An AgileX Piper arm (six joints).
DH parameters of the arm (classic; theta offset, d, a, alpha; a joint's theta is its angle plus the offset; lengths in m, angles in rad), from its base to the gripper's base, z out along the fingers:
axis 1: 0 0.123 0 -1.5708
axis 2: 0.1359 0 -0.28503 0
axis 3: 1.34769 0 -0.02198 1.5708
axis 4: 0 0.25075 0 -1.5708
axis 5: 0 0 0 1.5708
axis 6: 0 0.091 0 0
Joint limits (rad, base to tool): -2.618..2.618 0..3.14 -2.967..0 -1.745..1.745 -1.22..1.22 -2.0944..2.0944
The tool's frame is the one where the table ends.
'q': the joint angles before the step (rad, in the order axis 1, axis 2, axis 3, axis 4, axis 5, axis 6). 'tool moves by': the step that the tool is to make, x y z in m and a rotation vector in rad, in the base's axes. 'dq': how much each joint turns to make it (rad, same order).
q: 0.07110 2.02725 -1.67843 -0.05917 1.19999 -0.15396
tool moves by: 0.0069 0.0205 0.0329 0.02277 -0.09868 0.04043
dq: 0.04419 -0.01593 -0.10015 0.01392 0.01574 0.00010
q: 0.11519 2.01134 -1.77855 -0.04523 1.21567 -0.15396
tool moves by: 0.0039 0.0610 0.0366 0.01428 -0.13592 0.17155
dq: 0.13720 0.01204 -0.15138 -0.00089 0.00171 -0.03596
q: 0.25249 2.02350 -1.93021 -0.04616 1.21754 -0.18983
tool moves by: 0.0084 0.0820 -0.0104 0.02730 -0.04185 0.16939
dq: 0.16080 0.13990 -0.18955 0.01538 0.00090 -0.00899
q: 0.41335 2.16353 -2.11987 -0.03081 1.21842 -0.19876
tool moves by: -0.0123 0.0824 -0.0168 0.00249 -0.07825 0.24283
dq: 0.16012 0.11033 -0.12090 0.00260 -0.06189 -0.08905
